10 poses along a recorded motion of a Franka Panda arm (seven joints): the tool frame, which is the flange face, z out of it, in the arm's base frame.
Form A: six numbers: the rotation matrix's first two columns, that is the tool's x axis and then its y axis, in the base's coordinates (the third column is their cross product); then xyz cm.
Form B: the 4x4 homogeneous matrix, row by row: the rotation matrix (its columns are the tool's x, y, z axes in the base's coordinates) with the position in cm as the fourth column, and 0 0 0 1 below. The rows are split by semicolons. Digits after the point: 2 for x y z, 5 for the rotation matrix.
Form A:
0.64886 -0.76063 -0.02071 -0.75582 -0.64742 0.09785 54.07 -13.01 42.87
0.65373 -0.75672 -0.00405 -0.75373 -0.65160 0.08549 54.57 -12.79 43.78
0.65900 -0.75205 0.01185 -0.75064 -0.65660 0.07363 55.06 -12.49 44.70
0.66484 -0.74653 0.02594 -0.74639 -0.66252 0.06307 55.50 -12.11 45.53
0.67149 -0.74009 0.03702 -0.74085 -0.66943 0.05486 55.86 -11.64 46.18
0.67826 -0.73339 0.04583 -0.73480 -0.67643 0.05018 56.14 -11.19 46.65
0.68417 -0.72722 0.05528 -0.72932 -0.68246 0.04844 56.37 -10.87 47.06
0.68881 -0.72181 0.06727 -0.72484 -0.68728 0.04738 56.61 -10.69 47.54
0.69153 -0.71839 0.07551 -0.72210 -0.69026 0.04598 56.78 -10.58 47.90
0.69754 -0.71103 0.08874 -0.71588 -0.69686 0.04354 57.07 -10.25 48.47
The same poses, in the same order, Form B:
0.64886 -0.75582 -0.08784 54.07; -0.76063 -0.64742 -0.04784 -13.01; -0.02071 0.09785 -0.99498 42.87; 0 0 0 1
0.65373 -0.75373 -0.06733 54.57; -0.75672 -0.65160 -0.05283 -12.79; -0.00405 0.08549 -0.99633 43.78; 0 0 0 1
0.65900 -0.75064 -0.04759 55.06; -0.75205 -0.65660 -0.05742 -12.49; 0.01185 0.07363 -0.99722 44.70; 0 0 0 1
0.66484 -0.74639 -0.02990 55.50; -0.74653 -0.66252 -0.06129 -12.11; 0.02594 0.06307 -0.99767 45.53; 0 0 0 1
0.67149 -0.74085 -0.01582 55.86; -0.74009 -0.66943 -0.06426 -11.64; 0.03702 0.05486 -0.99781 46.18; 0 0 0 1
0.67826 -0.73480 -0.00580 56.14; -0.73339 -0.67643 -0.06771 -11.19; 0.04583 0.05018 -0.99769 46.65; 0 0 0 1
0.68417 -0.72932 0.00250 56.37; -0.72722 -0.68246 -0.07346 -10.87; 0.05528 0.04844 -0.99729 47.06; 0 0 0 1
0.68881 -0.72484 0.01203 56.61; -0.72181 -0.68728 -0.08140 -10.69; 0.06727 0.04738 -0.99660 47.54; 0 0 0 1
0.69153 -0.72210 0.01909 56.78; -0.71839 -0.69026 -0.08632 -10.58; 0.07551 0.04598 -0.99608 47.90; 0 0 0 1
0.69754 -0.71588 0.03088 57.07; -0.71103 -0.69686 -0.09390 -10.25; 0.08874 0.04354 -0.99510 48.47; 0 0 0 1

